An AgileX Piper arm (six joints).
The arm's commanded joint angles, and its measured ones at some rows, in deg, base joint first. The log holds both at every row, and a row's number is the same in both.
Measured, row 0:
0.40 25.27 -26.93 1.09 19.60 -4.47
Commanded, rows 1 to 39:
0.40 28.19 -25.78 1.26 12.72 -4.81
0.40 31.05 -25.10 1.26 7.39 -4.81
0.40 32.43 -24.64 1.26 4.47 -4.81
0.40 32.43 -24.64 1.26 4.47 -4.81
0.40 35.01 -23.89 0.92 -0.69 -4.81
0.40 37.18 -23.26 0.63 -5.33 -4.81
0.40 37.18 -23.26 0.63 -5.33 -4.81
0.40 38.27 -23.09 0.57 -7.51 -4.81
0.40 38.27 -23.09 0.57 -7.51 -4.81
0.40 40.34 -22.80 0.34 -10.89 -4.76
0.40 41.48 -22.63 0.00 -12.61 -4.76
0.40 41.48 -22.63 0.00 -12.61 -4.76
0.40 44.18 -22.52 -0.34 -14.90 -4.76
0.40 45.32 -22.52 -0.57 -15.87 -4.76
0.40 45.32 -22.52 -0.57 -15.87 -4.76
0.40 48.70 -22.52 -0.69 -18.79 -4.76
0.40 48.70 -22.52 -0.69 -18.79 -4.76
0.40 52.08 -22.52 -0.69 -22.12 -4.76
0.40 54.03 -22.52 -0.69 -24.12 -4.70
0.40 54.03 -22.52 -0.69 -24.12 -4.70
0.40 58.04 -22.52 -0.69 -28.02 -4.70
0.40 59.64 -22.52 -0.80 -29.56 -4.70
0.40 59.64 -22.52 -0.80 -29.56 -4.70
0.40 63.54 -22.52 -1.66 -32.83 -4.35
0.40 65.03 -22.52 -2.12 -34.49 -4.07
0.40 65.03 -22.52 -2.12 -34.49 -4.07
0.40 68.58 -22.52 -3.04 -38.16 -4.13
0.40 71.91 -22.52 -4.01 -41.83 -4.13
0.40 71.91 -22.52 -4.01 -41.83 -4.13
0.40 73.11 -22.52 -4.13 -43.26 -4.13
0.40 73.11 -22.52 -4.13 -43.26 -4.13
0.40 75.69 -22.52 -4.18 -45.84 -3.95
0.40 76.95 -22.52 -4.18 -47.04 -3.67
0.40 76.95 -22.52 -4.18 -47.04 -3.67
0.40 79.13 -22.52 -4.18 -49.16 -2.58
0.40 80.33 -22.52 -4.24 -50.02 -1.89
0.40 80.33 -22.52 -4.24 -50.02 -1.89
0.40 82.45 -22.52 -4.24 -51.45 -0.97
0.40 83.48 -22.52 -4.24 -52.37 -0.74
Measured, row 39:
0.40 81.25 -22.63 -3.55 -49.10 -2.18
